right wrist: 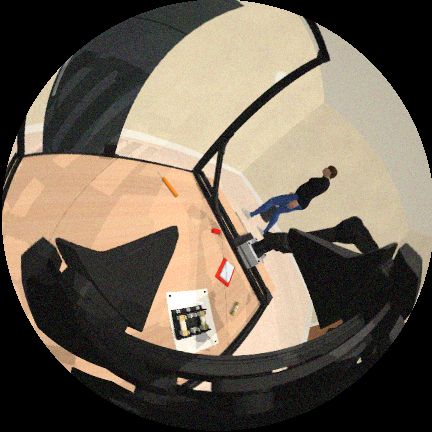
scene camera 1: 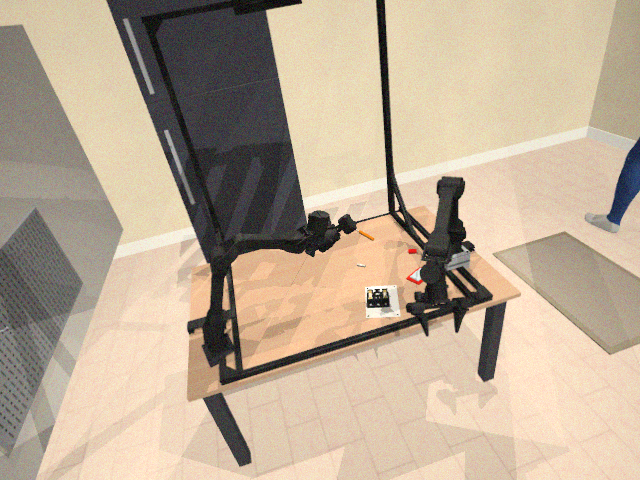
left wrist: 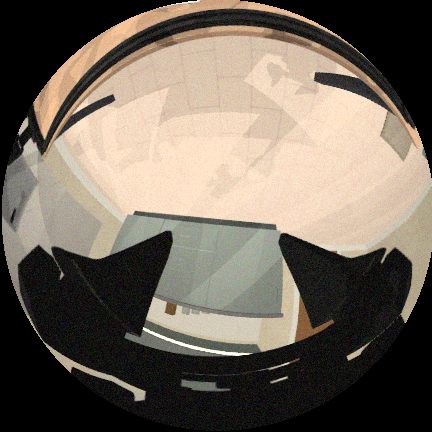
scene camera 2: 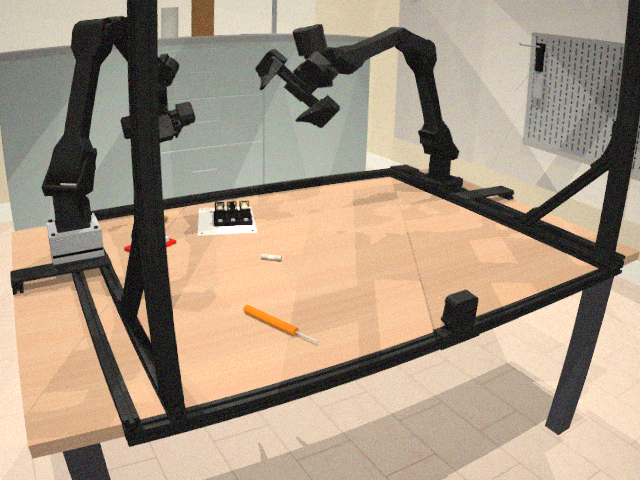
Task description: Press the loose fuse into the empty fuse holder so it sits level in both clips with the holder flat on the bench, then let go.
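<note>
The black fuse holder sits on a white plate; its outer positions carry cream fuses, its middle one looks empty. A small fuse with brass ends lies on the bench right of the plate in the right wrist view. A small white cylinder lies apart from the plate. My left gripper is open and empty beyond the bench edge, right of the plate in scene camera 1. My right gripper is open and empty, high above the bench.
An orange screwdriver, a red block and a red-rimmed tray lie on the bench. Black rails border it. A black post hides part of the left arm in scene camera 2.
</note>
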